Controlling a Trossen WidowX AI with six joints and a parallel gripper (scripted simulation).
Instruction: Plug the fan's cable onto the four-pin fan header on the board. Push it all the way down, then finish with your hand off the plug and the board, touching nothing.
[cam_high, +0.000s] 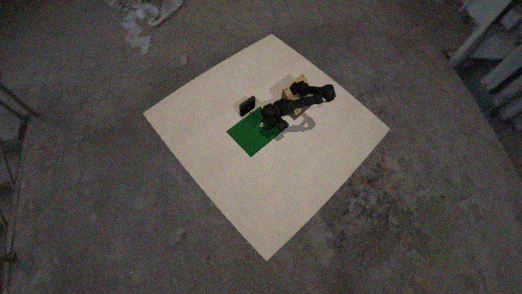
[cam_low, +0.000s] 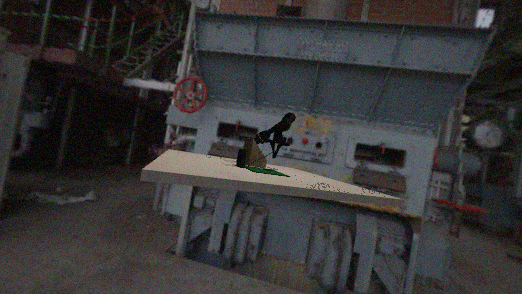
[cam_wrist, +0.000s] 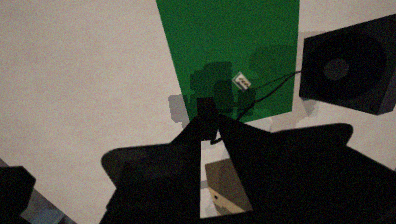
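Now: the green board 50 mm ahead of my gripper tip, 100 mm to the right of it and 140 mm below it. Round my gripper tip: black fan (30 mm behind, 230 mm to the right, 60 mm below); then black plug (10 mm behind, 10 mm below).
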